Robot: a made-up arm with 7 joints.
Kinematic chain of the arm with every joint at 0, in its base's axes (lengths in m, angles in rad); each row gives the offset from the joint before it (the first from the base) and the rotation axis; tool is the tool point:
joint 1: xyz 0 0 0.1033 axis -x
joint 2: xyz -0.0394 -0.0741 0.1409 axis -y
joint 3: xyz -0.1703 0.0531 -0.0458 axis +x
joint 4: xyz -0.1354 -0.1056 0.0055 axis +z
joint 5: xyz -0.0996 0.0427 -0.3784 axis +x
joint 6: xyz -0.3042 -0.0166 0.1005 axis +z
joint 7: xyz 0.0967 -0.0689 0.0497 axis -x
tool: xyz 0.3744 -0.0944 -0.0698
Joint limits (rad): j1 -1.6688..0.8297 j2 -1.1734..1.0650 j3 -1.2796..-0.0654 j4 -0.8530..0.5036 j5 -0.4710..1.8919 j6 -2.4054..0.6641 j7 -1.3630..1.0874
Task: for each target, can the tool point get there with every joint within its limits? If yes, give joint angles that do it. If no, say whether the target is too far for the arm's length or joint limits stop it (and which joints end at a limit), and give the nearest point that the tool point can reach.
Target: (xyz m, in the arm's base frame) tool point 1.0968 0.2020 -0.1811
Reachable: no: joint limits stop it (at a limit: joint 2, joint 4, joint 5) | nearest point 0.5646 0.3207 -0.3482 | short by 0.570 m
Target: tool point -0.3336 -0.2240 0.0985
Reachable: yes | joints -0.8466 -0.9226 -0.1680 -0.3323 -0.0271 0.3898 0.8837
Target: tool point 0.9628 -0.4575 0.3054
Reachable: no: joint limits stop it (at a limit: joint 1, joint 2, joint 3, joint 4, joint 7) | nearest point 0.4805 -0.5760 0.1030 | short by 0.536 m
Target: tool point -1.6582 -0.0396 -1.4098
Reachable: no: too far | nearest point -1.0721 -0.0819 -0.8071 | short by 0.842 m
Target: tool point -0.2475 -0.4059 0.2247
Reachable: yes | joints -0.0258 -0.3299 -0.9775 0.3963 0.1612 0.0268 -0.1742
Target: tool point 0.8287 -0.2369 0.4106
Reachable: no: joint limits stop it (at a limit: joint 1, joint 2, joint 3, joint 4, joint 7) | nearest point 0.4109 -0.4667 0.1569 | short by 0.540 m
